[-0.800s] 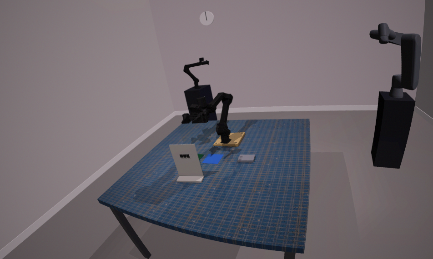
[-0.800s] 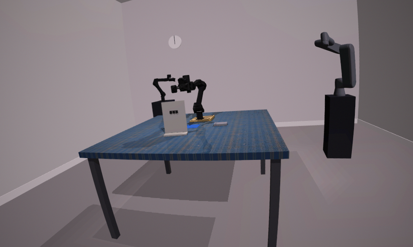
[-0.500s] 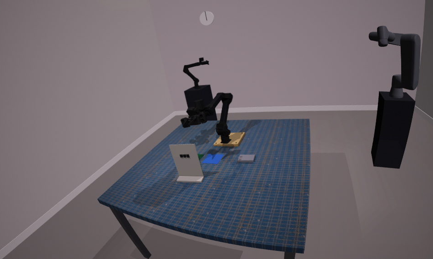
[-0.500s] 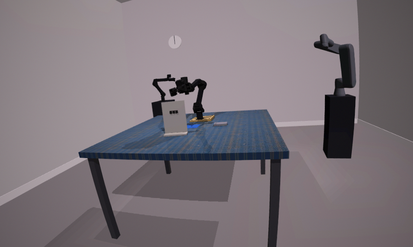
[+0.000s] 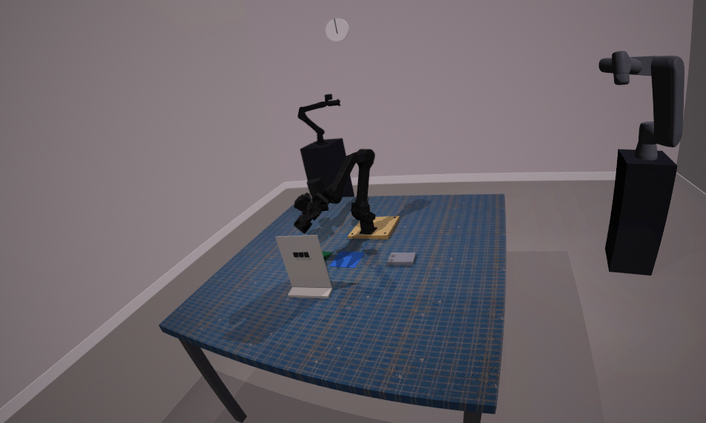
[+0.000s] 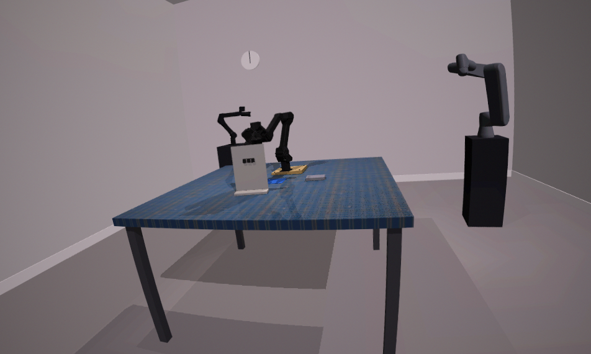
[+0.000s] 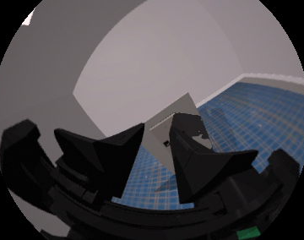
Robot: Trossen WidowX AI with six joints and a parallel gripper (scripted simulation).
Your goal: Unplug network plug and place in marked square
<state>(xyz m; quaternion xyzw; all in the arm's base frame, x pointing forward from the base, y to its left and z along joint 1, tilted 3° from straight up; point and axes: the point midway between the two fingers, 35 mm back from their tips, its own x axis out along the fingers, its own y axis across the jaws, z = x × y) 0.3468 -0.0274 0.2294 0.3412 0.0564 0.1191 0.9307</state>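
The network plug is 7 cm ahead of my gripper tip, 2 cm to the left of it and 8 cm below it. Also, from my gripper tip: blue marked square: 15 cm behind, 5 cm to the left, 25 cm below; green patch: 14 cm behind, 10 cm to the right, 25 cm below; upright panel: 9 cm ahead, 3 cm to the left, 14 cm below.
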